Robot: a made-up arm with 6 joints.
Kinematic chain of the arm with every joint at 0, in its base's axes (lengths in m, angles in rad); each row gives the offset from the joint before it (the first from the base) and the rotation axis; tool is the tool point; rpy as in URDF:
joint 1: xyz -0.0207 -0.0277 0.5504 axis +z
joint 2: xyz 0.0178 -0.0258 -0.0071 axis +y
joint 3: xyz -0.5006 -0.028 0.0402 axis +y
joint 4: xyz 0.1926 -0.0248 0.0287 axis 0.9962 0 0.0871
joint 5: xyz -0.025 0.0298 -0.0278 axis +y
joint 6: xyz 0.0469 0.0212 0.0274 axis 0.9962 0 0.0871
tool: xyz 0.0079 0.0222 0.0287 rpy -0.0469 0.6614 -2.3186
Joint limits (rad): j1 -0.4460..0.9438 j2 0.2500..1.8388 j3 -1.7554..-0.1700 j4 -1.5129..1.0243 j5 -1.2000..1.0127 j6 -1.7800..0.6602
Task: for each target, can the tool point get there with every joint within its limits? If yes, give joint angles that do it. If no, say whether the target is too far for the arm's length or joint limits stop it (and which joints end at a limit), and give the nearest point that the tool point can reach.
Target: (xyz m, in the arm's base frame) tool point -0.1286 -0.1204 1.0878
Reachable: yes | joints 0.6641 0.7977 -1.2080 0.4320 -0.2882 -0.8437
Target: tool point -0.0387 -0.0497 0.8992
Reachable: yes | joints 0.8037 0.9206 -0.7420 -0.2069 0.6538 -0.8196
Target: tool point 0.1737 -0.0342 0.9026
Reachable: yes | joints 0.0243 1.5639 -0.9530 -1.1654 -0.7225 -0.7026
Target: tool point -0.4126 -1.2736 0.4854
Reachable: no: too far | nearest point -0.2820 -0.5290 0.8443 | short by 0.837 m
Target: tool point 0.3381 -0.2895 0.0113
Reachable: no: joint limits stop it (at a limit: joint 1, joint 2, joint 3, joint 5) | nearest point -0.0576 -0.2968 0.6235 | short by 0.729 m
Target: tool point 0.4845 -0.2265 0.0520
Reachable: no: joint limits stop it (at a limit: joint 2, joint 4) | nearest point 0.2491 -0.1339 0.7736 | short by 0.765 m
